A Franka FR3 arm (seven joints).
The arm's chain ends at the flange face. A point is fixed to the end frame.
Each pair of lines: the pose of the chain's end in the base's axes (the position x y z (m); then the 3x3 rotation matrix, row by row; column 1 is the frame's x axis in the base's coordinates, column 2 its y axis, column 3 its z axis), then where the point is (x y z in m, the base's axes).
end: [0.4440 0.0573 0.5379], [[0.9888 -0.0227 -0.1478], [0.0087 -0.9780 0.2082], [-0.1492 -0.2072 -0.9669]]
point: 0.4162 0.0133 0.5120
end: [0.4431 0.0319 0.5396], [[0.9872 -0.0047 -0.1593], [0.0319 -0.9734 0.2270], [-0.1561 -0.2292 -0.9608]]
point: 0.4160 -0.0120 0.5129
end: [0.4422 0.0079 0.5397], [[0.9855 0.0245 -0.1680], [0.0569 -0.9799 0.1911], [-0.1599 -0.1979 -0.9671]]
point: 0.4164 -0.0377 0.5145
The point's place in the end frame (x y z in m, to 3 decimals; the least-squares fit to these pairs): -0.024 0.049 0.020
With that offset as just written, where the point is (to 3 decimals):
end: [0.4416 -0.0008 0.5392], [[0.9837 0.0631 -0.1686], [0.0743 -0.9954 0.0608], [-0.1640 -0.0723 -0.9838]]
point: 0.418 -0.050 0.520
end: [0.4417 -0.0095 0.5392], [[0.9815 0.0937 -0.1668], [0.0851 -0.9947 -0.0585], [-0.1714 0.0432 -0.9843]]
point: 0.419 -0.061 0.526
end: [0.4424 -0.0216 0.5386], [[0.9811 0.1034 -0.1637], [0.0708 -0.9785 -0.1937], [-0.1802 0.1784 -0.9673]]
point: 0.421 -0.075 0.532
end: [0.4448 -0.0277 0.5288], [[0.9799 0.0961 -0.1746], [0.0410 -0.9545 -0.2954], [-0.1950 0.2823 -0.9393]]
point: 0.422 -0.081 0.529
